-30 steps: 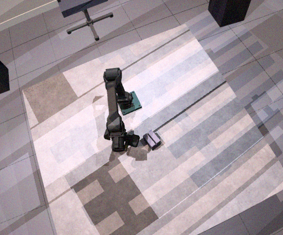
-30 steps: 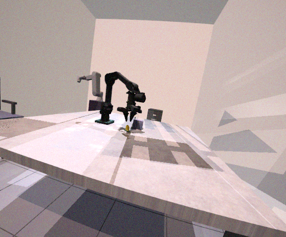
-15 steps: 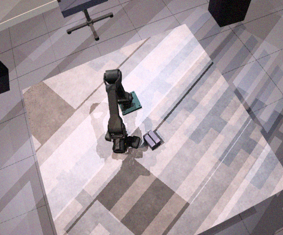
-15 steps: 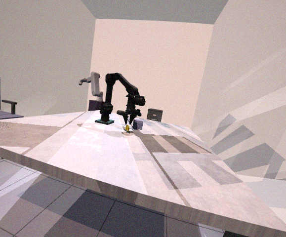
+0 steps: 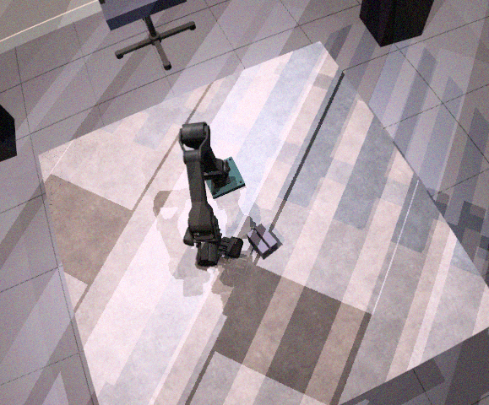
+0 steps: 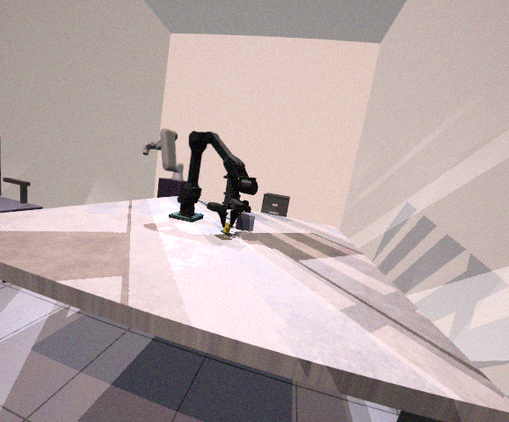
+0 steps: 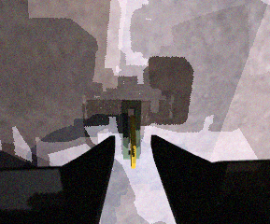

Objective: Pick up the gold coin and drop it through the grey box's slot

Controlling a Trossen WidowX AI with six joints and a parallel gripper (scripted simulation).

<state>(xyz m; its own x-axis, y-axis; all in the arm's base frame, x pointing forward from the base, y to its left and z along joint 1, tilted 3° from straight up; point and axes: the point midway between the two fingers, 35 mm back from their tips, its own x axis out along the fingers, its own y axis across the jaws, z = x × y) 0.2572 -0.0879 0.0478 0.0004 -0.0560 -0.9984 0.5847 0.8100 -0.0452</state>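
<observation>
My gripper tip is right at the gold coin.
</observation>
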